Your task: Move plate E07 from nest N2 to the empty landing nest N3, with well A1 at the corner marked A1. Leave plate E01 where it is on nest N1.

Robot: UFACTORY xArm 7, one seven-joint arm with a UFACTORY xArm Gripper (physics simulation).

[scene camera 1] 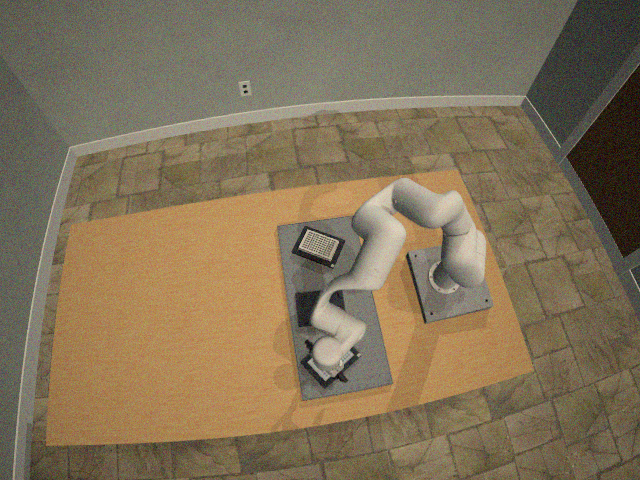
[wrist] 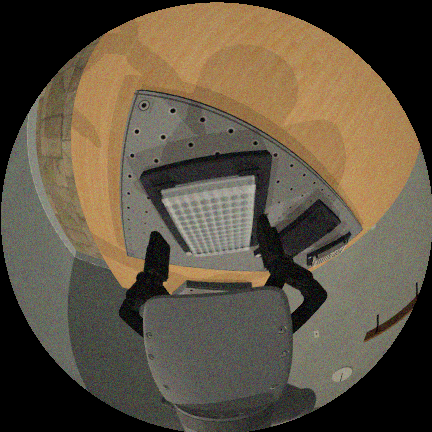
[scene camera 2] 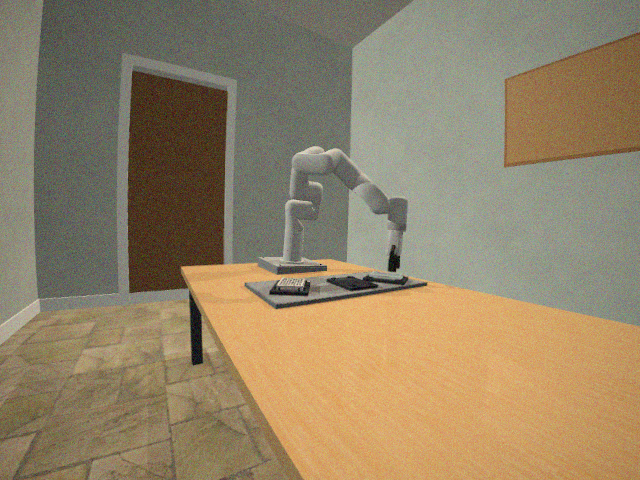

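A pale translucent well plate sits in a black nest at one end of the grey board. My gripper is open and empty, low over this plate, with a finger toward each side in the wrist view. The middle nest is black and empty, partly hidden by the arm in scene camera 1. A cream plate sits in the far-end nest. Plate and nest labels and the A1 marks are not readable.
The grey board carries the three nests and lies on the wooden table. The arm's grey base plate stands beside it. The forearm reaches over the board near the middle nest.
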